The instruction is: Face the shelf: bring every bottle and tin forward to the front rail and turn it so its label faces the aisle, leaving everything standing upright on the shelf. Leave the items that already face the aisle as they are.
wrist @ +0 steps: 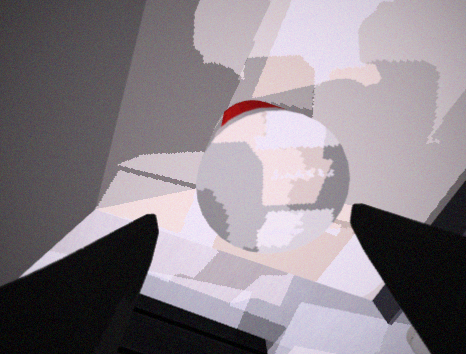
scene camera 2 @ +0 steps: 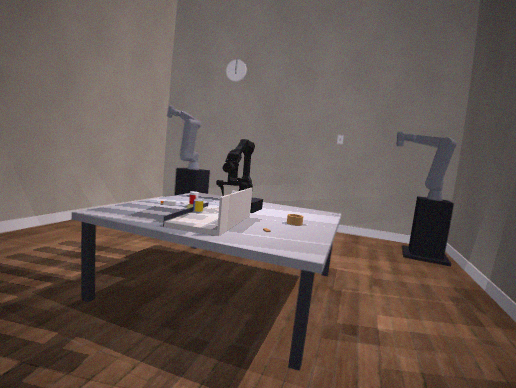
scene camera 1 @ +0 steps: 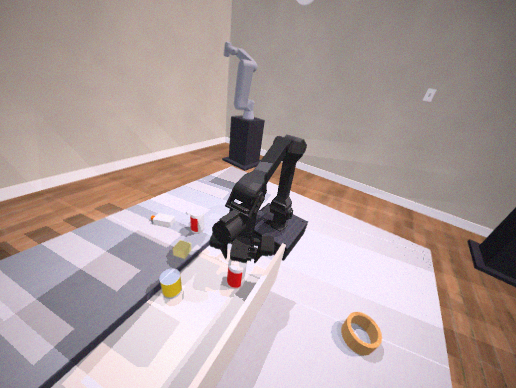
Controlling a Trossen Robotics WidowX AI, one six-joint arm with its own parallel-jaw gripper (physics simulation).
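Places are measured from the arm's base along level axes (x ahead, y left, z up), in centimetres.
Pixels of known places: gripper, between the fingertips: (wrist: 253, 217); arm's base, origin of its link: (scene camera 1: 278, 224).
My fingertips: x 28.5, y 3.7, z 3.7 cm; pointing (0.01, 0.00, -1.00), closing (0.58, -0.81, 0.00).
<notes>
For each thing: its top centre in the pictures, then the offset to it from my fingertips. "*": a spot on its surface instead. Level surfaces: height alone.
- pale lid, centre of its top: (wrist: 272, 189) (scene camera 1: 237, 262) dx +2.0, dy +0.6, dz +1.4 cm
- shelf board, height of its surface: dz -8.5 cm
- yellow-labelled tin, centre of its top: (scene camera 1: 169, 276) (scene camera 2: 198, 200) dx +17.9, dy -11.0, dz -1.5 cm
- dark front rail, a spot on its surface: (scene camera 1: 125, 315) (scene camera 2: 183, 211) * dx +30.6, dy -12.0, dz -6.6 cm
- white container, centre of its top: (scene camera 1: 197, 211) (scene camera 2: 194, 192) dx -6.1, dy -31.1, dz -1.2 cm
- yellow block, centre of its top: (scene camera 1: 181, 245) dx +6.2, dy -24.0, dz -7.3 cm
- white item with an orange end, centre of its top: (scene camera 1: 161, 217) (scene camera 2: 168, 200) dx +2.6, dy -45.6, dz -8.3 cm
- wooden ring, centre of its top: (scene camera 1: 364, 328) (scene camera 2: 295, 215) dx -11.6, dy +38.6, dz -6.1 cm
- small orange piece, centre of its top: (scene camera 2: 266, 229) dx +18.2, dy +32.5, dz -10.3 cm
A tin with a red label and pale lid (scene camera 1: 234, 276) (wrist: 272, 180) stands upright on the shelf board (scene camera 1: 150, 345) (scene camera 2: 192, 221), near its back panel (scene camera 1: 240, 320) (scene camera 2: 235, 212). My gripper (scene camera 1: 240, 257) (scene camera 2: 228, 189) (wrist: 253, 217) is open above this tin; the lid shows beyond and between the fingertips in the wrist view. Some red shows at the lid's far left edge; most of the label is hidden there. A yellow-labelled tin (scene camera 1: 171, 286) (scene camera 2: 199, 206) stands upright at the dark front rail (scene camera 1: 125, 315) (scene camera 2: 180, 213). How squarely it faces the aisle I cannot tell.
Beyond the rail are a red and white container (scene camera 1: 194, 223) (scene camera 2: 193, 198), a yellow block (scene camera 1: 182, 249) and a white item with an orange end (scene camera 1: 163, 220) (scene camera 2: 172, 203). Behind the panel lie a wooden ring (scene camera 1: 349, 337) (scene camera 2: 295, 220) and a small orange piece (scene camera 2: 267, 230).
</notes>
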